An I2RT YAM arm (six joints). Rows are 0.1 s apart.
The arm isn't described. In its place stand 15 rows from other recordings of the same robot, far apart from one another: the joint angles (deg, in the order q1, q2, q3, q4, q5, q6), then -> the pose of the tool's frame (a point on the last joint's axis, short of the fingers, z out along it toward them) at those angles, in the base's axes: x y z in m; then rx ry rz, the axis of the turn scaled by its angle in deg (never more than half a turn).
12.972 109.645 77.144 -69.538 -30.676 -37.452 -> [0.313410 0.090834 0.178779 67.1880 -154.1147 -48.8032]
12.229 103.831 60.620 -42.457 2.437 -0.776 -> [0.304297 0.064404 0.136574 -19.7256 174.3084 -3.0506]
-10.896 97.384 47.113 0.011 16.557 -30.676 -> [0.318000 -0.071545 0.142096 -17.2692 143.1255 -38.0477]
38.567 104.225 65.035 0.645 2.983 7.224 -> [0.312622 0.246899 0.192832 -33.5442 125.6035 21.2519]
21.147 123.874 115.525 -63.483 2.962 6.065 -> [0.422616 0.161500 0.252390 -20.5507 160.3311 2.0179]
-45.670 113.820 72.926 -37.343 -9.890 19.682 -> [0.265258 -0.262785 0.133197 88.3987 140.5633 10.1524]
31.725 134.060 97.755 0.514 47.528 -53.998 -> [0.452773 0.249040 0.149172 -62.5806 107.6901 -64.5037]
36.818 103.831 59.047 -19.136 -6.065 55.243 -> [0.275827 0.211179 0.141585 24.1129 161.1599 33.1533]
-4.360 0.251 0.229 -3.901 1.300 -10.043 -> [0.109977 -0.009195 0.167066 -3.6714 94.0893 -12.0813]
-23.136 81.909 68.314 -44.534 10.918 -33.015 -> [0.266428 -0.121172 0.283075 -9.0419 153.2562 -33.5630]
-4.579 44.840 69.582 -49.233 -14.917 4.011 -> [0.129166 -0.001151 0.411751 -1.0342 114.1158 14.5246]
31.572 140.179 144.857 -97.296 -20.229 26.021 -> [0.383038 0.249837 0.255053 7.3747 -166.1184 -24.1641]
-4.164 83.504 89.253 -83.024 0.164 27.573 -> [0.251359 -0.018402 0.353139 45.8170 161.0804 3.5535]
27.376 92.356 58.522 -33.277 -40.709 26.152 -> [0.261984 0.161808 0.197670 -14.0763 163.9523 69.3149]
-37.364 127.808 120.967 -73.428 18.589 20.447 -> [0.351129 -0.282387 0.246277 84.5575 148.2232 -29.7576]
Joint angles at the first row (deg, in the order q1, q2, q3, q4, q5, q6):
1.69, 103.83, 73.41, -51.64, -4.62, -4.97
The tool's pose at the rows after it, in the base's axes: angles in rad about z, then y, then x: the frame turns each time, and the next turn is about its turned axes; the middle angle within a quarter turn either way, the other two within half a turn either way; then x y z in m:
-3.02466 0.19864 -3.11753 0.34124 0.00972 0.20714
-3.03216 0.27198 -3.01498 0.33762 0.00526 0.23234
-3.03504 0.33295 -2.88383 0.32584 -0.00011 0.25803
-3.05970 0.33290 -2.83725 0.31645 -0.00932 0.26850
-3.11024 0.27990 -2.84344 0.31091 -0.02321 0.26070
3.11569 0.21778 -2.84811 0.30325 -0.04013 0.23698
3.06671 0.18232 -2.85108 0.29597 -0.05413 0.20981
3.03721 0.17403 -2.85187 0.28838 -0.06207 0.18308
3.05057 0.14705 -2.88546 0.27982 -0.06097 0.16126
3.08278 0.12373 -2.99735 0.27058 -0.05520 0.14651
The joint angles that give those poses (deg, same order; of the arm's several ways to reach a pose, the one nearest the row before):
1.67, 101.80, 74.89, -51.64, 0.38, -4.93
1.52, 98.24, 75.96, -51.62, 5.96, -4.60
1.41, 93.60, 75.99, -52.21, 13.19, -4.56
0.08, 91.44, 75.98, -54.17, 15.88, -4.54
-2.48, 91.66, 74.87, -55.96, 15.86, -4.27
-5.72, 92.25, 70.48, -54.54, 15.86, -4.30
-8.51, 93.08, 65.25, -50.52, 15.84, -4.32
-10.26, 93.76, 59.66, -44.71, 15.81, -4.38
-10.59, 94.37, 55.13, -40.99, 13.82, -5.48
-10.59, 94.34, 51.66, -39.24, 7.31, -7.22

